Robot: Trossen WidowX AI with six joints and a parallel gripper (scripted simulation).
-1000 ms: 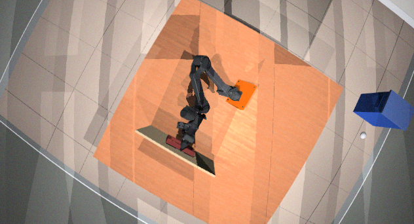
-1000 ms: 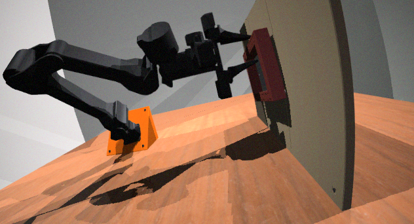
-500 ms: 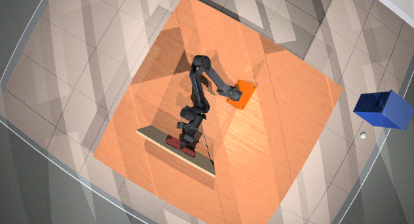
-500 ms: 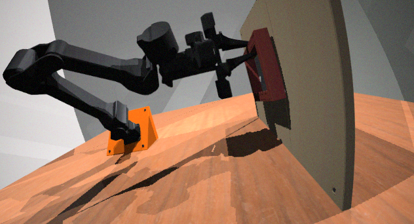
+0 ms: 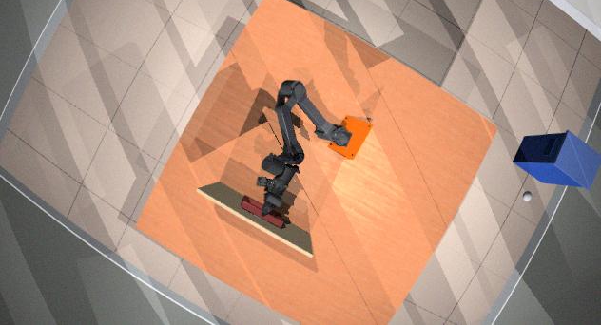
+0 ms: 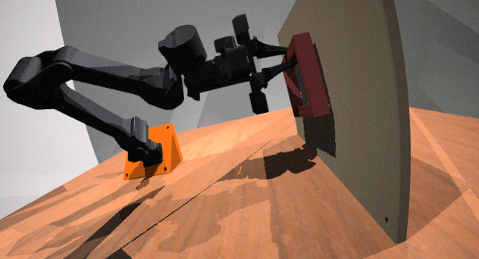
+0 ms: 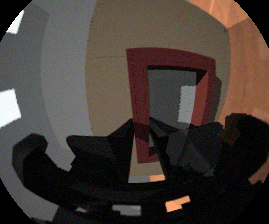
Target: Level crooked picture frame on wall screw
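Now: gripper tip 10 mm short of the dark red picture frame, 10 mm to the left of it and 50 mm above it. Round my gripper tip: upright wall panel (20 mm ahead, 10 mm to the right, 60 mm below).
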